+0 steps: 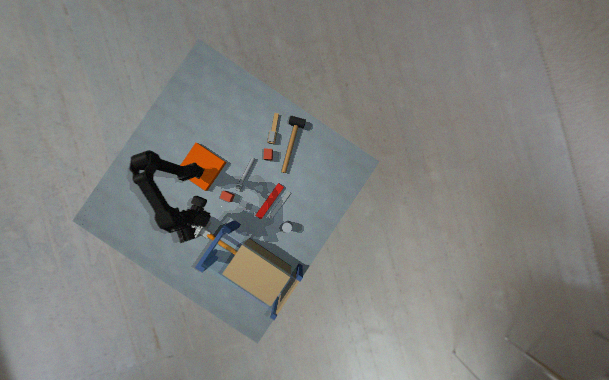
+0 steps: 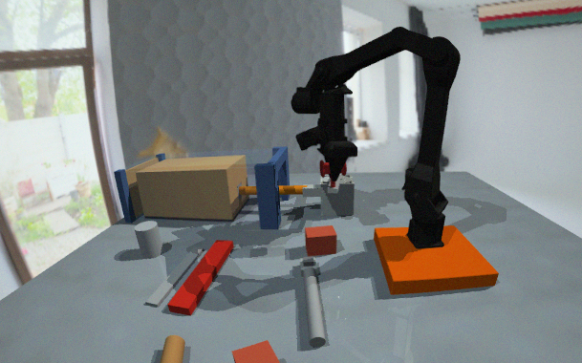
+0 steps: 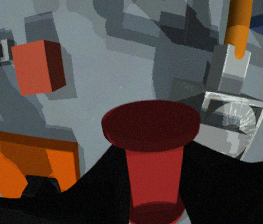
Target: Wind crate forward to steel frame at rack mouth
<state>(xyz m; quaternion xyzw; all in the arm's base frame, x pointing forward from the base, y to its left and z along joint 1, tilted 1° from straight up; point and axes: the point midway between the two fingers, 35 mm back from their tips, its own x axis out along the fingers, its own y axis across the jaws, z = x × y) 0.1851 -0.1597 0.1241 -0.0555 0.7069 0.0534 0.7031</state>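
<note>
The grey crank handle lies 10 mm behind my gripper tip, 40 mm to the right of it and 10 mm below it. Also, from my gripper tip: grey winch: 40 mm behind, 110 mm to the right, 90 mm below; red knob: 10 mm above; frame: 140 mm ahead, 110 mm to the right, 10 mm below.
</note>
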